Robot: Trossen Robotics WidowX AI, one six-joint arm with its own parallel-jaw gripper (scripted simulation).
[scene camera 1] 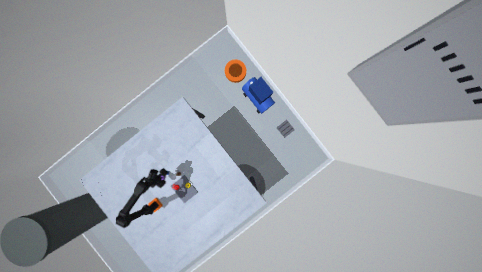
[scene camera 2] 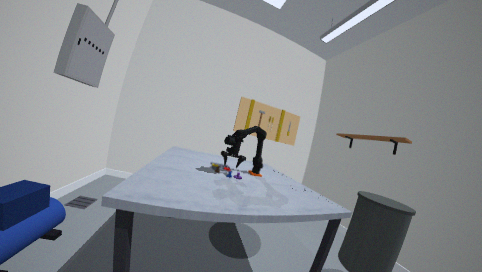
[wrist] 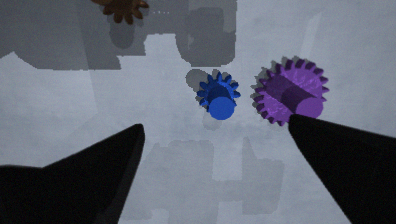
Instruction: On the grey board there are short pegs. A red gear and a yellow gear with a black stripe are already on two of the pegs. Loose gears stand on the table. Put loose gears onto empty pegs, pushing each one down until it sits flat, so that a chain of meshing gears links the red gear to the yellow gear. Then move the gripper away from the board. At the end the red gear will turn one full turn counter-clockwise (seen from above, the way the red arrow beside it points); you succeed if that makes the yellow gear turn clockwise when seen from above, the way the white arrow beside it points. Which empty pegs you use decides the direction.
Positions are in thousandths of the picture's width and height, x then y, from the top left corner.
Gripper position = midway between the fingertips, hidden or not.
Note:
The gripper (wrist: 547, 565) is open and holds nothing. Also in view: a purple gear (wrist: 751, 400) and a blue gear (wrist: 552, 422).

